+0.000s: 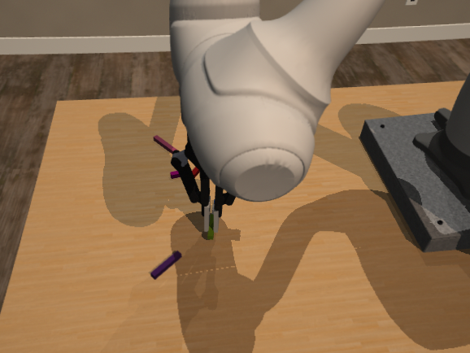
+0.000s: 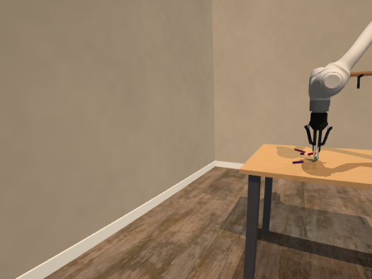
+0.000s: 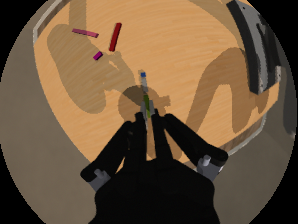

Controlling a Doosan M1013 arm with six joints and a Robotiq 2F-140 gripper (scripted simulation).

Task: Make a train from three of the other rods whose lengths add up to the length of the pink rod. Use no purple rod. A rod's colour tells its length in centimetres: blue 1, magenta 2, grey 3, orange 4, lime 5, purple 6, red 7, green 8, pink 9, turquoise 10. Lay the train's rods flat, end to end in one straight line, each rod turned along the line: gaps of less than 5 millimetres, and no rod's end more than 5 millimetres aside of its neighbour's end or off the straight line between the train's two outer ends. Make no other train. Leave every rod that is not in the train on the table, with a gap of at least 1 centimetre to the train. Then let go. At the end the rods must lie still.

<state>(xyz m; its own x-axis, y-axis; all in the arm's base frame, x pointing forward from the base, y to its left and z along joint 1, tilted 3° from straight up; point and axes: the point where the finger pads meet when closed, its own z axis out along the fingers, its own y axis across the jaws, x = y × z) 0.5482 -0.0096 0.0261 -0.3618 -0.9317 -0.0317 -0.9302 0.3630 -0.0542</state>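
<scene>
Now: the lime rod 30 mm below my hand. The rest, counted from my hand: grey rod: 20 mm behind, 40 mm to the right, 50 mm below; purple rod: 90 mm ahead, 50 mm to the left, 50 mm below; blue rod: 30 mm behind, 60 mm to the right, 50 mm below.
</scene>
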